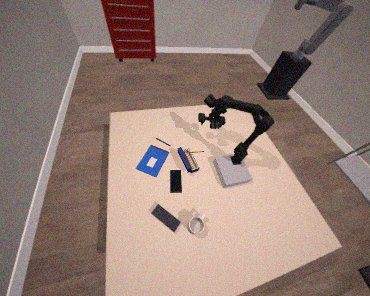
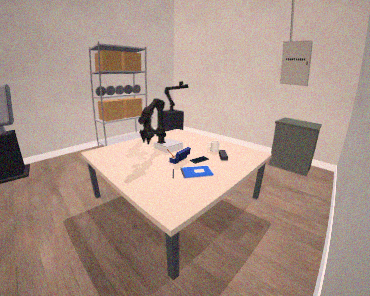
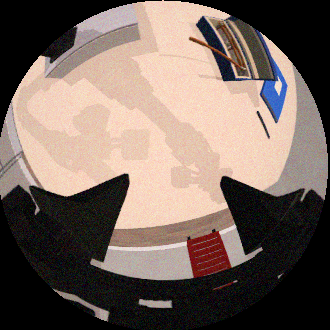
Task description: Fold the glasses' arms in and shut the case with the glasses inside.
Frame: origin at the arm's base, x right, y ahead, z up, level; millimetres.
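Where they show: gripper, fingertip midpoint: (image 1: 207, 125) (image 2: 146, 143) (image 3: 177, 179); arm's base, link origin: (image 1: 235, 160) (image 2: 161, 142).
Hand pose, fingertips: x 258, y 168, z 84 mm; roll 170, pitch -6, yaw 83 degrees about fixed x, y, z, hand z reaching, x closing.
Observation:
Each offset is from my fingertips to the top centre of the thing. "spot": to the spot under its first point. Level surfaces: height alone.
The open glasses case (image 1: 189, 160) (image 2: 180, 156) (image 3: 214, 51) is dark blue outside with a pale lining; its lid stands raised on the side toward the blue booklet. The brown glasses (image 3: 231, 45) lie in it. One glasses arm (image 1: 198, 152) (image 2: 170, 153) (image 3: 210, 48) sticks out over the case's front wall; the other seems to lie inside, but details are too small to tell. My gripper (image 1: 215, 123) (image 2: 146, 139) (image 3: 177, 179) is open and empty, high above the table and well to the side of the case.
On the table @(dz -143 mm) (image 1: 135, 260) (image 2: 135, 185) are a blue booklet @(dx -171, dy +401, dz -135 mm) (image 1: 145, 167) (image 2: 190, 173) (image 3: 272, 100), a pen @(dx -20, dy +327, dz -134 mm) (image 1: 163, 142) (image 2: 173, 173) (image 3: 263, 125), a black phone @(dx -338, dy +265, dz -135 mm) (image 1: 175, 181) (image 2: 199, 159), a dark oblong object @(dx -549, dy +347, dz -108 mm) (image 1: 165, 217) (image 2: 223, 155) and a mug @(spot: dx -639, dy +189, dz -135 mm) (image 1: 196, 231) (image 2: 214, 146). The arm stands on a grey block (image 1: 234, 177).

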